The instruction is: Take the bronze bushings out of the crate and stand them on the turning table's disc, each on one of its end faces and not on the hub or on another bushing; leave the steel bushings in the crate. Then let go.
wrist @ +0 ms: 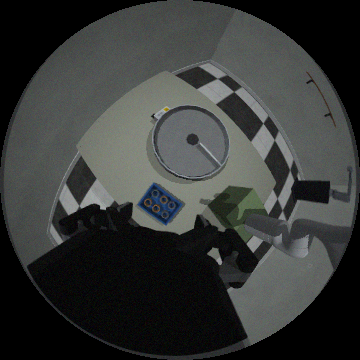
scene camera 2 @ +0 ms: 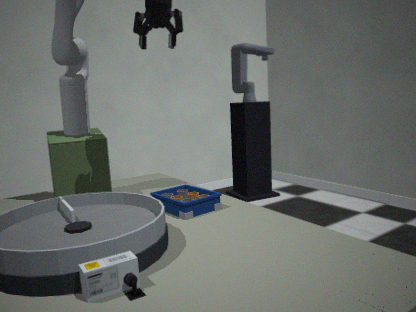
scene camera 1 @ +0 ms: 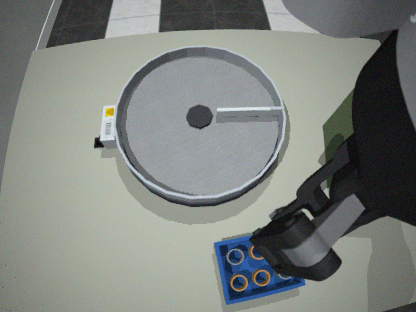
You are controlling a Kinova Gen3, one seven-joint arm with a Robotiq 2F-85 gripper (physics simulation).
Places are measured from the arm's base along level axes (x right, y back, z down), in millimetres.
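Pixels of known places: gripper, between the fingertips: [wrist: 162, 215] [scene camera 2: 157, 48] [scene camera 1: 324, 183]; arm's base, origin of its link: [wrist: 251, 222] [scene camera 2: 77, 132].
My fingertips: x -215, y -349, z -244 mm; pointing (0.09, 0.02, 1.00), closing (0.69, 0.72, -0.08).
Ahead of a thing's pixels: the offset from my fingertips to its top centre. "pt": to the spot under its first point.
The blue crate @(dx -76, dy +48, dz +445 mm) [scene camera 1: 220, 270] [scene camera 2: 200, 206] [wrist: 151, 213] holds three bronze bushings and three steel bushings, upright in two rows. In scene camera 1, two bronze bushings @(dx -121, dy +3, dz +452 mm) [scene camera 1: 231, 283] @(dx -106, dy +54, dz +452 mm) [scene camera 1: 261, 286] show fully and a third bronze bushing @(dx -44, dy +41, dz +452 mm) [scene camera 1: 250, 251] is partly hidden by the gripper; a steel bushing @(dx -60, dy -12, dz +452 mm) [scene camera 1: 228, 256] shows at the corner. The turning table's disc @(dx +267, dy -128, dz +434 mm) [scene camera 1: 165, 155] [scene camera 2: 30, 225] [wrist: 175, 155] bears no bushing; its dark hub @(dx +267, dy -128, dz +434 mm) [scene camera 1: 199, 116] [scene camera 2: 78, 227] [wrist: 192, 139] is at the centre. My gripper [scene camera 2: 158, 45] [wrist: 162, 215] is open and empty, high above the table top.
A light divider bar @(pt dx +285, dy -6, dz +408 mm) [scene camera 1: 250, 109] [scene camera 2: 66, 209] [wrist: 209, 154] runs from near the hub to the raised rim. A white labelled box @(pt dx +230, dy -359, dz +437 mm) [scene camera 1: 108, 122] [scene camera 2: 110, 277] [wrist: 161, 113] stands beside the turning table. A green block [scene camera 2: 80, 165] [wrist: 240, 202] and a black pedestal [scene camera 2: 251, 150] [wrist: 312, 191] stand farther off.
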